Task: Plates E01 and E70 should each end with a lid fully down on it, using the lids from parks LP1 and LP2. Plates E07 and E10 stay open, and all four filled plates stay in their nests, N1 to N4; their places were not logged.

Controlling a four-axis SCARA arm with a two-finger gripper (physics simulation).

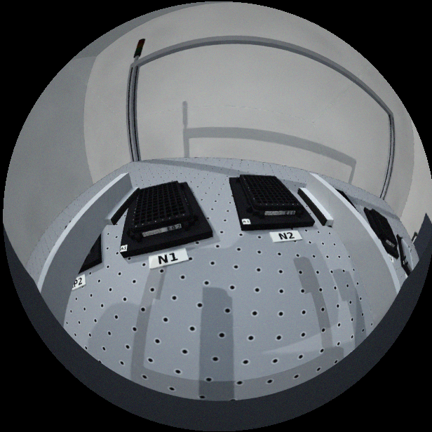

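Observation:
My gripper point(218, 176) is open and empty, its two fingers standing wide apart at left and right. Between them, beyond the tips, a black well plate point(162, 205) sits in nest N1 point(195, 237); its small label seems to read E07. A second black plate point(267, 192) sits in nest N2 point(302, 221); its label seems to read E10. Both show bare wells and no lid. At the left, part of park LP2 point(94, 256) shows beside the left finger, which hides the rest. Past the right finger, another dark plate point(381, 227) and a pale, lid-like piece point(406, 249) show small; their place labels are unreadable.
The perforated light table point(240, 320) carries the nests and name cards N1 point(168, 258) and N2 point(286, 236). A dark nest edge point(347, 196) shows partly behind the right finger. A grey frame point(133, 110) with a signal light point(139, 47) stands at the back.

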